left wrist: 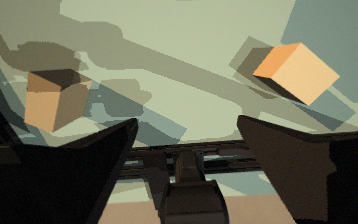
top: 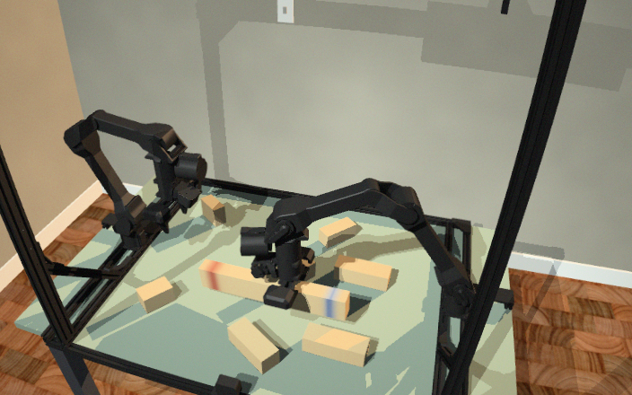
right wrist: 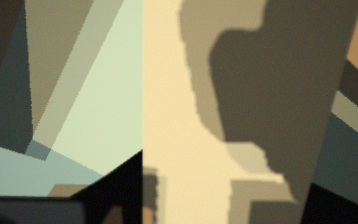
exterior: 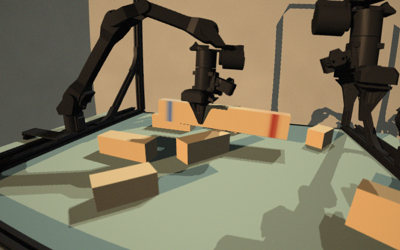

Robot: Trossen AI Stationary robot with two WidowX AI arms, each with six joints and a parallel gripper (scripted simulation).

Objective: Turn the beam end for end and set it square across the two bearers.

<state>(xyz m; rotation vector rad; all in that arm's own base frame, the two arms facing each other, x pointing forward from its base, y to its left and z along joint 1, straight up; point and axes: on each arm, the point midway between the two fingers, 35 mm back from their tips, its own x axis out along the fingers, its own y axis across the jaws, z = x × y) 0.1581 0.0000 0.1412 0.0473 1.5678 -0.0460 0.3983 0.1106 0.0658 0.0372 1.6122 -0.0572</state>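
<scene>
My right hand is 5 cm to the right of the beam and 1 cm above it.
</scene>
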